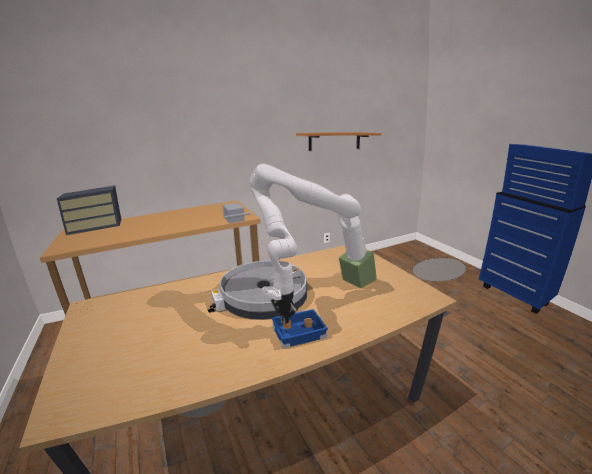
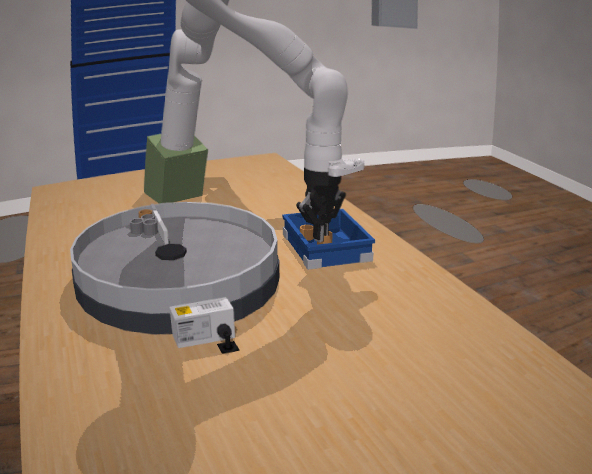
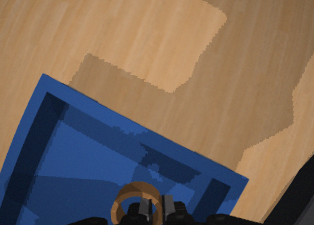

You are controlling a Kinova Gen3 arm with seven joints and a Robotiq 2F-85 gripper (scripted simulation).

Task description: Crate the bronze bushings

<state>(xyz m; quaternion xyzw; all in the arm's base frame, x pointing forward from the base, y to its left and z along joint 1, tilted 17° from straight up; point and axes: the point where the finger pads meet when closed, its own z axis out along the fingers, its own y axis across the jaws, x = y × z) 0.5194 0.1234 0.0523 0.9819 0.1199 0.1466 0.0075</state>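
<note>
My gripper is now 40 mm past the blue crate, 40 mm to the right of it and 40 mm above it. From my hand the other things lie so: grey turning table (70 mm behind, 310 mm to the right, 10 mm below).
</note>
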